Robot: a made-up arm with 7 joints. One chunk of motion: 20 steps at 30 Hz.
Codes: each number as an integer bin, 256 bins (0 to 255) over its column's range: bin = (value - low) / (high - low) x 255, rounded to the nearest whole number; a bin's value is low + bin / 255 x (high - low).
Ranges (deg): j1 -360.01..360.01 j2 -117.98..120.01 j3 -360.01..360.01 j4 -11..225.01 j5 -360.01..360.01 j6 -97.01..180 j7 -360.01..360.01
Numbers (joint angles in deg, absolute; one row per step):
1: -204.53 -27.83 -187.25 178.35 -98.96 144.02 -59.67
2: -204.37 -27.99 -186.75 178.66 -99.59 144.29 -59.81
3: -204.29 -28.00 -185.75 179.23 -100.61 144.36 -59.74
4: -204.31 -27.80 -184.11 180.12 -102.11 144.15 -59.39
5: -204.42 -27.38 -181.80 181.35 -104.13 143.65 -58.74
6: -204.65 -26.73 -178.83 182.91 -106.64 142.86 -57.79
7: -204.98 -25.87 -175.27 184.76 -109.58 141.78 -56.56
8: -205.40 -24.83 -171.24 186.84 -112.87 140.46 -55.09
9: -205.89 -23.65 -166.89 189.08 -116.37 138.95 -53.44
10: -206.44 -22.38 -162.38 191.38 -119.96 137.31 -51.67
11: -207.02 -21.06 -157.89 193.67 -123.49 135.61 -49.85
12: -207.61 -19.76 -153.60 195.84 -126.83 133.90 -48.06
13: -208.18 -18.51 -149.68 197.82 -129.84 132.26 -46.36
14: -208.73 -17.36 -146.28 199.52 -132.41 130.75 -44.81
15: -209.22 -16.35 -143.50 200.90 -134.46 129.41 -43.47
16: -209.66 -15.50 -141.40 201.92 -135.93 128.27 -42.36
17: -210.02 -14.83 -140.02 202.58 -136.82 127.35 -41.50
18: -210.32 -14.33 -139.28 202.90 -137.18 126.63 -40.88
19: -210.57 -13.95 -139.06 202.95 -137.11 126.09 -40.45
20: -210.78 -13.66 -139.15 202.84 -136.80 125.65 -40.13
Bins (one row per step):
1: 55 97 61 205 92 222 106
2: 55 96 61 205 92 222 106
3: 55 96 62 206 92 222 106
4: 55 97 62 206 91 222 106
5: 55 97 63 208 91 222 107
6: 55 98 64 210 90 221 107
7: 55 99 65 212 89 220 107
8: 55 100 67 214 88 219 108
9: 55 101 68 216 86 217 109
10: 54 102 70 219 85 216 109
11: 54 104 72 221 84 214 110
12: 54 105 73 223 83 213 110
13: 54 107 74 226 82 211 111
14: 54 108 76 227 81 210 112
15: 53 109 77 229 80 208 112
16: 53 110 77 230 79 207 112
17: 53 111 78 231 79 207 113
18: 53 111 78 231 79 206 113
19: 53 111 78 231 79 205 113
20: 53 112 78 231 79 205 113

